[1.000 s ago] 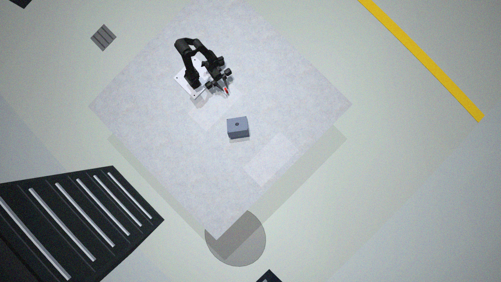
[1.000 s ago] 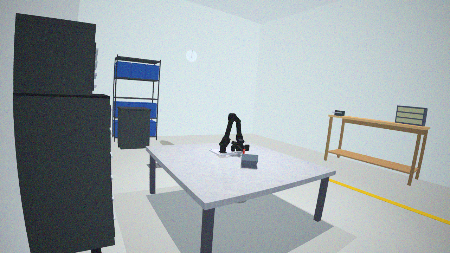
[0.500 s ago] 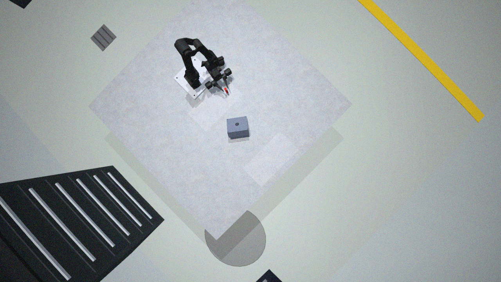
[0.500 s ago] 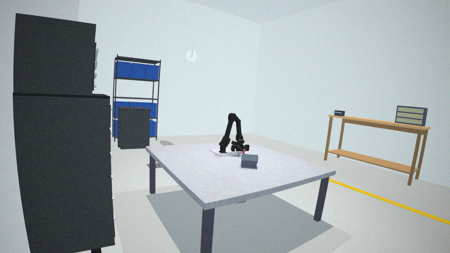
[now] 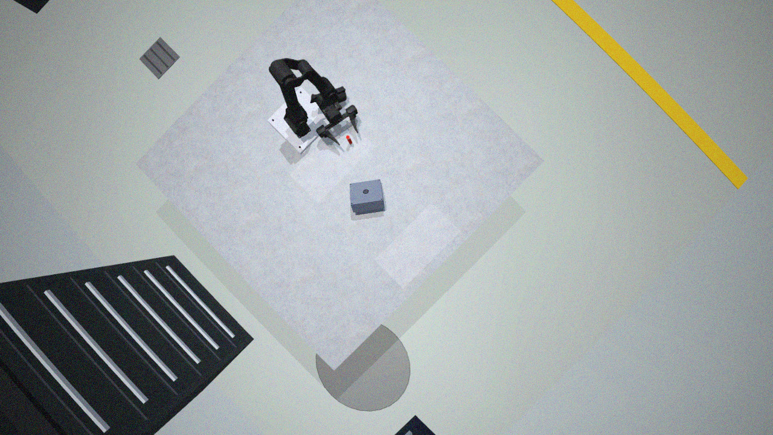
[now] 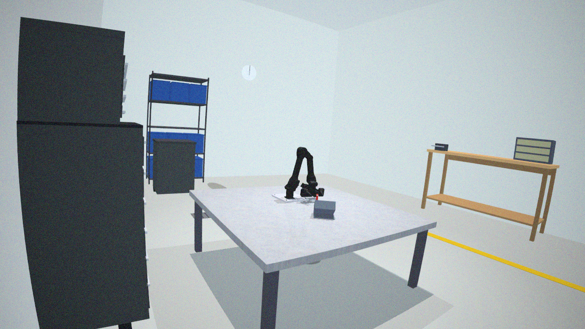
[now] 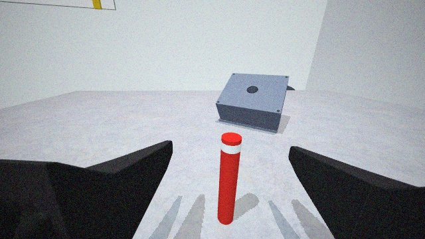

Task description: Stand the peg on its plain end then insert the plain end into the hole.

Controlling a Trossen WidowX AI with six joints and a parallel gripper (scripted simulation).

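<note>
Now: the red peg 10 mm below my gripper tip. The rest, counted from my gripper tip: blue-grey sloped panel: 240 mm ahead, 70 mm to the right, 10 mm below.
</note>
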